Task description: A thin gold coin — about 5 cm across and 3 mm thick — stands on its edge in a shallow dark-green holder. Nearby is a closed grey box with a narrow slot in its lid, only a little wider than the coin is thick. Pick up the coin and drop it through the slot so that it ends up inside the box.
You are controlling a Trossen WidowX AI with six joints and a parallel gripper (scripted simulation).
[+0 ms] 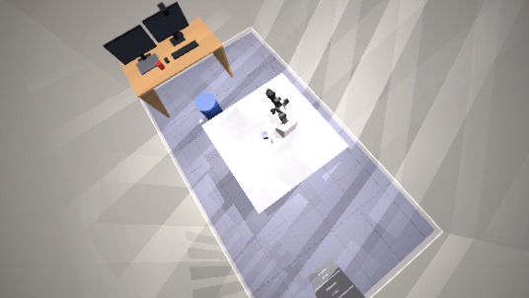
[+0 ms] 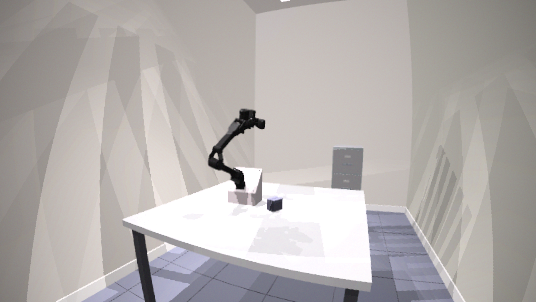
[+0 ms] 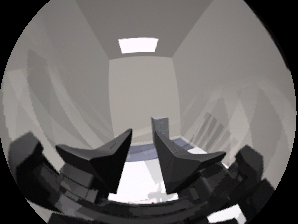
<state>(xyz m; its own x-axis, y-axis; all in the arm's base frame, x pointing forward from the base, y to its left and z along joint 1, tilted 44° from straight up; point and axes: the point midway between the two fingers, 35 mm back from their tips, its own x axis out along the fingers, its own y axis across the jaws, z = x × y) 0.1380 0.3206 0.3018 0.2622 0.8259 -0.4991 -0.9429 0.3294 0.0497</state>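
My gripper tip is 14 cm short of the gold coin, 3 cm to the left of it and 56 cm above it.
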